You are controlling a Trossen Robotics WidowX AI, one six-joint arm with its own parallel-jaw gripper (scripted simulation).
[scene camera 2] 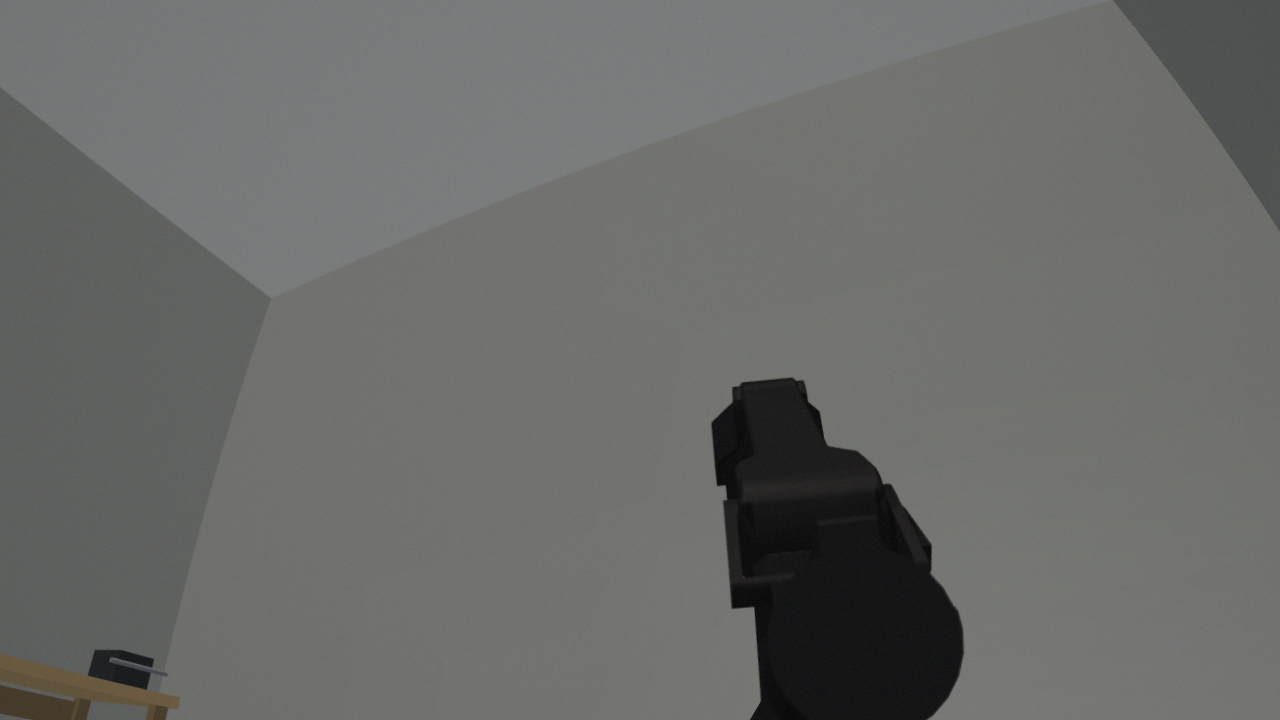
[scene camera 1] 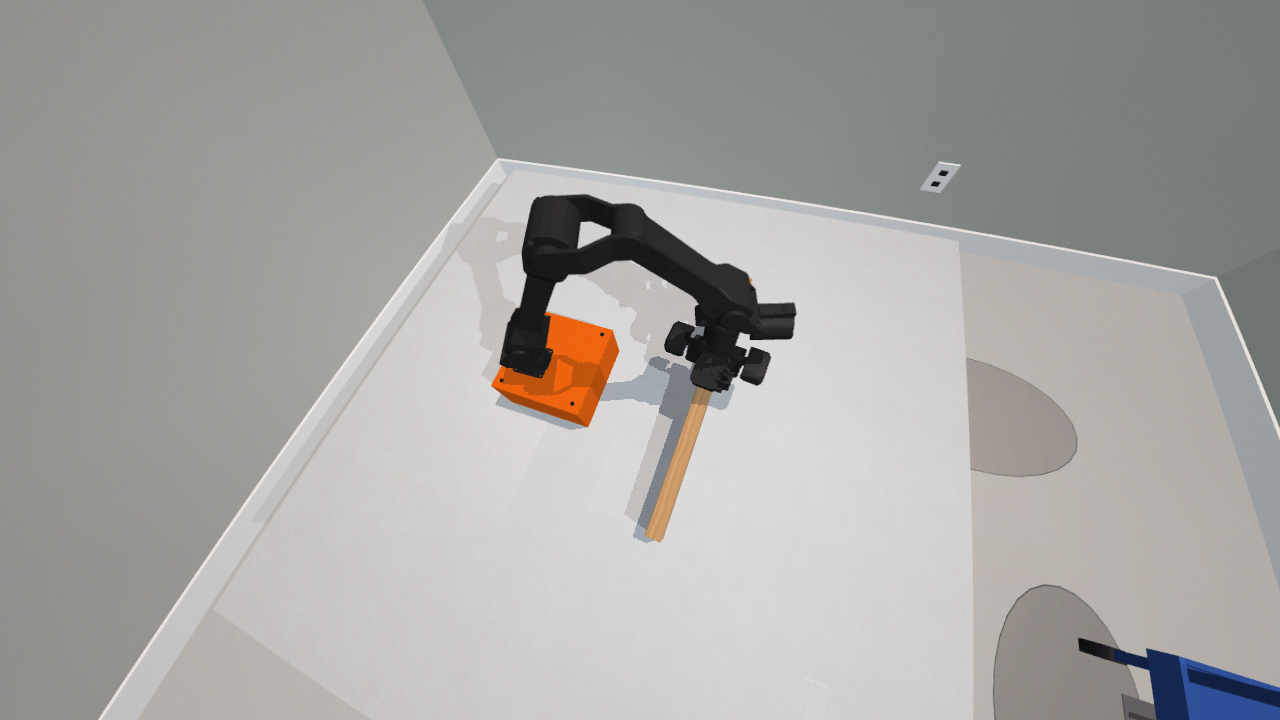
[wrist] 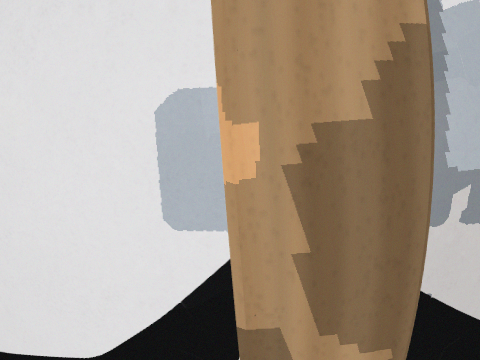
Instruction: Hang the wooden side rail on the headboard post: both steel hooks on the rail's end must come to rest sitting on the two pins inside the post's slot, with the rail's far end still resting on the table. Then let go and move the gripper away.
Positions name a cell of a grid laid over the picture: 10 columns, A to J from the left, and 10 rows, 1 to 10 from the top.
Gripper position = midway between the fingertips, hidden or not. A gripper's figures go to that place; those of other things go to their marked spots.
Labels:
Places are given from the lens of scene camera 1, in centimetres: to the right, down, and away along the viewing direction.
gripper (scene camera 1: F6): 15, 2, 71
wooden side rail (scene camera 1: F7): 5, 22, 59

